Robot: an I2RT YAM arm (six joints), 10 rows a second.
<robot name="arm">
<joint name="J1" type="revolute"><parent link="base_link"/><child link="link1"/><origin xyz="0.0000 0.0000 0.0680" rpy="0.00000 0.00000 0.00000"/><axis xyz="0 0 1"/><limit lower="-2.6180" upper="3.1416"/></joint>
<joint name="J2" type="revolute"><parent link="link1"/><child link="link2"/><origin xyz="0.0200 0.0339 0.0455" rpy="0.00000 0.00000 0.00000"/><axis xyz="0 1 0"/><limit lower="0.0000" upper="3.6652"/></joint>
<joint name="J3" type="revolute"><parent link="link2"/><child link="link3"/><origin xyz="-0.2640 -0.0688 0.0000" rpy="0.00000 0.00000 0.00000"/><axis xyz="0 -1 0"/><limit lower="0.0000" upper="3.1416"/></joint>
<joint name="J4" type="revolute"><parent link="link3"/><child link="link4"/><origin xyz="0.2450 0.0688 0.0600" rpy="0.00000 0.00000 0.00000"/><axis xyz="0 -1 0"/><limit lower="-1.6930" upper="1.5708"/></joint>
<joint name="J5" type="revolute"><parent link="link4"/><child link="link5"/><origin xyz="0.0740 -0.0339 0.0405" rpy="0.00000 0.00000 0.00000"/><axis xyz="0 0 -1"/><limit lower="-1.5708" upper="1.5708"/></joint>
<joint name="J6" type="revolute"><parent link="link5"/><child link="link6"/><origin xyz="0.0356 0.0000 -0.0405" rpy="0.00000 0.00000 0.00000"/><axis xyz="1 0 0"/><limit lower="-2.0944" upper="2.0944"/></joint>
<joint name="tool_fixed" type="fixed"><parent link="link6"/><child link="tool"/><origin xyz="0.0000 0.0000 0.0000" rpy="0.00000 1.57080 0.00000"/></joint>
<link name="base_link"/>
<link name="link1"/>
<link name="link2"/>
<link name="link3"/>
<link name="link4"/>
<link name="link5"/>
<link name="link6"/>
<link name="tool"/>
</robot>
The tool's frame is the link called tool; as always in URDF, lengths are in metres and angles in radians.
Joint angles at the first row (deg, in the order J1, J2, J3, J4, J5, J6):
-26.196 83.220 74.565 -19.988 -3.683 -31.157
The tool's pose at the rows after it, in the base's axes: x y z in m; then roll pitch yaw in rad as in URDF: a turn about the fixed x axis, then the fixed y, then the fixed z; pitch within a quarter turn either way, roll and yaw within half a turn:
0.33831, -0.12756, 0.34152, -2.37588, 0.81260, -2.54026
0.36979, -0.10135, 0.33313, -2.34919, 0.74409, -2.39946
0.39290, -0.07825, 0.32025, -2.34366, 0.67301, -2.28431
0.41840, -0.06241, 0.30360, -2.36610, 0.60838, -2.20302
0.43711, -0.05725, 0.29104, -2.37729, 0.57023, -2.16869
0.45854, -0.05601, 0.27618, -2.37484, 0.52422, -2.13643
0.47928, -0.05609, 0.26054, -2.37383, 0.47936, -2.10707
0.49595, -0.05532, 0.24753, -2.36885, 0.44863, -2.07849
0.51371, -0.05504, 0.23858, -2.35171, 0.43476, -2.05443
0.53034, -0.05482, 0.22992, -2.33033, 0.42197, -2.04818
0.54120, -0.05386, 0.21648, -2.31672, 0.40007, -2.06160
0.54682, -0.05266, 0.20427, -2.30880, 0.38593, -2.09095
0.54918, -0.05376, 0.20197, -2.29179, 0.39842, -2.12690
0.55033, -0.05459, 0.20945, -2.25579, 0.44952, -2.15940
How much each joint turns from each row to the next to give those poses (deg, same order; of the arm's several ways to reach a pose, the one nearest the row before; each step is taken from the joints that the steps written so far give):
5.334 5.661 4.743 -0.176 1.618 -3.300
5.398 4.961 3.694 -0.109 0.589 -4.153
4.065 4.133 2.383 -0.239 -0.043 -4.306
2.732 5.616 3.933 -1.115 -0.656 -3.804
1.028 4.438 3.390 -0.504 -0.022 -2.141
0.546 5.245 4.195 -0.087 0.524 -2.667
0.329 5.332 4.588 -0.348 0.460 -2.666
0.327 4.350 3.892 -0.044 0.196 -2.077
0.262 4.481 4.984 -0.001 0.153 -1.268
0.284 4.349 5.027 0.087 1.027 -0.568
0.350 3.191 2.360 1.027 2.012 -0.218
0.328 1.857 0.457 1.422 2.273 0.656
0.022 0.504 0.024 1.442 1.770 1.726
0.000 -0.590 -0.283 2.360 1.158 3.016

